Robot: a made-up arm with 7 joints.
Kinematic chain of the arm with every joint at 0, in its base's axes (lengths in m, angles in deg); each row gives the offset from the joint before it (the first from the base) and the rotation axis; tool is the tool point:
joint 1: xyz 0 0 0.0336 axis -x
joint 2: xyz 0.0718 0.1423 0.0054 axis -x
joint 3: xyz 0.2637 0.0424 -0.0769 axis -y
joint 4: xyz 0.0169 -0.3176 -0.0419 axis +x
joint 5: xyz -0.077 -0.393 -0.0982 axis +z
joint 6: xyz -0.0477 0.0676 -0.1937 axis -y
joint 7: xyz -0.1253 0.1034 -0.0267 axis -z
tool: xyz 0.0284 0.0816 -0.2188
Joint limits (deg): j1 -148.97..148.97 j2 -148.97..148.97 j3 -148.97..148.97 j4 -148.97..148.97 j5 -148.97..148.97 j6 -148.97..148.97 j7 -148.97..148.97
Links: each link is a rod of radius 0.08 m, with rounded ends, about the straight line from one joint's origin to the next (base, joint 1, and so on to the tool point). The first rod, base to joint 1, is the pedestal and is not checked.
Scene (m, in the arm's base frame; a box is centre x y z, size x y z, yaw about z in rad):
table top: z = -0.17
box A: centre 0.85 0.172 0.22 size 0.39 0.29 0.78 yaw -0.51
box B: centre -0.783 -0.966 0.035 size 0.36 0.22 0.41 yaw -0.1
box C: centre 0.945 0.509 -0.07 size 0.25 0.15 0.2 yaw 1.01
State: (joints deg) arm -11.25 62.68 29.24 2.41 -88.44 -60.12 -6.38
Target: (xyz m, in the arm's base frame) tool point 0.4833 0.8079 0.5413
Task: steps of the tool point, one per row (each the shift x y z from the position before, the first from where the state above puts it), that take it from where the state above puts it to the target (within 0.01 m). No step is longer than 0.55 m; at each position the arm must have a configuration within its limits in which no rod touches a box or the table.
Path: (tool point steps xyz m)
1: 0.0889 0.0005 0.1524
2: 0.0562 0.0394 0.1778
3: 0.0156 0.0819 0.1829
4: -0.0274 0.1182 0.1661
5: -0.1434 0.4891 0.0034
6: -0.1840 0.3878 -0.2785

